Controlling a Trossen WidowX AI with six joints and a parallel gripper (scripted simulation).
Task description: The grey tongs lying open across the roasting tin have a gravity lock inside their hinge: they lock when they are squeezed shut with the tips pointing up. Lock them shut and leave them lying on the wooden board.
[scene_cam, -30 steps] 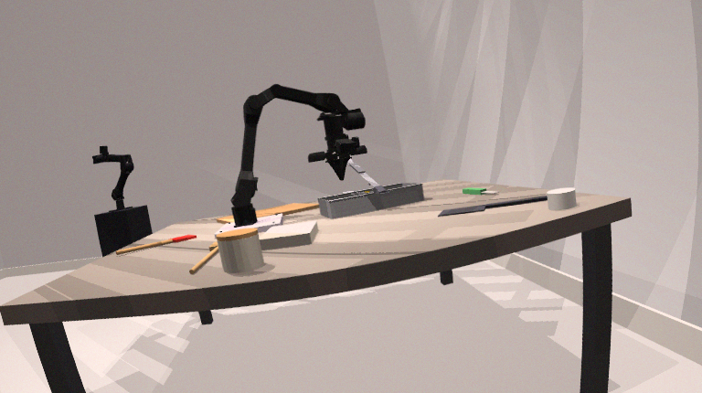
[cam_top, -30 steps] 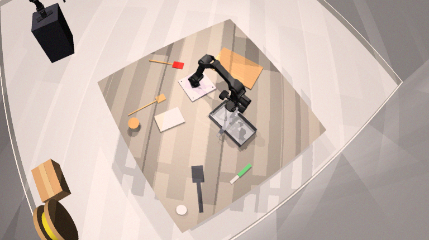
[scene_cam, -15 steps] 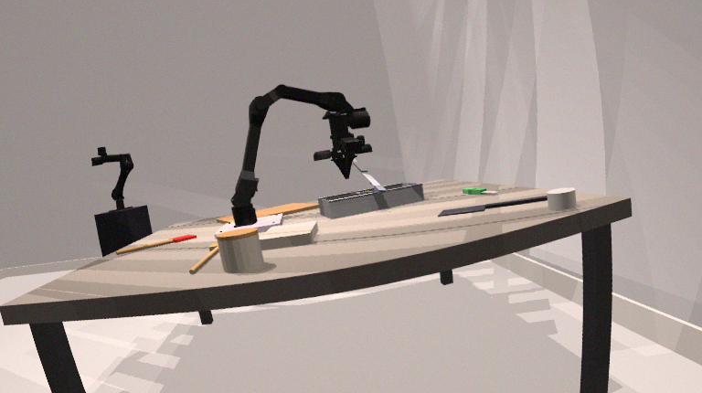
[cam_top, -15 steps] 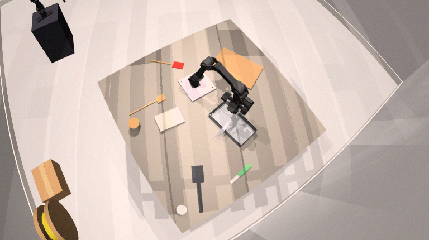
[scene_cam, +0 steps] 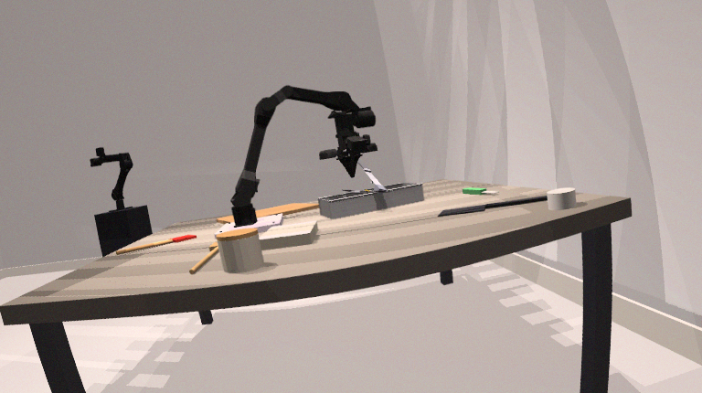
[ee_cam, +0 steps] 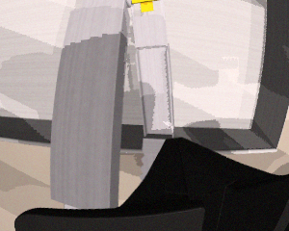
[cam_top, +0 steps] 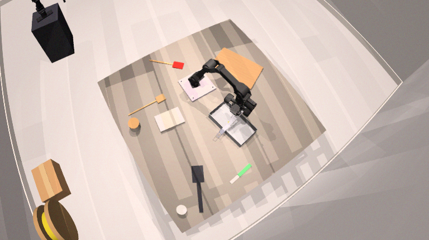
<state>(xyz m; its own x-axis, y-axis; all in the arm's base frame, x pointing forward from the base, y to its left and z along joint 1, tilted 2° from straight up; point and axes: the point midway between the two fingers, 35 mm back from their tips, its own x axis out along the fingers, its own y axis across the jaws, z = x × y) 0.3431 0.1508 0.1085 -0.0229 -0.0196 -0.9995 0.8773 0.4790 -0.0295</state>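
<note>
Right now my gripper tip is 8 cm above the grey roasting tin, 5 cm short of it and 4 cm to the left of it. From my gripper tip the other things lie so: white slab 42 cm to the right, 15 cm behind, 9 cm below; wooden board 37 cm behind, 21 cm to the left, 10 cm below; black spatula 42 cm to the right, 35 cm ahead, 10 cm below.
</note>
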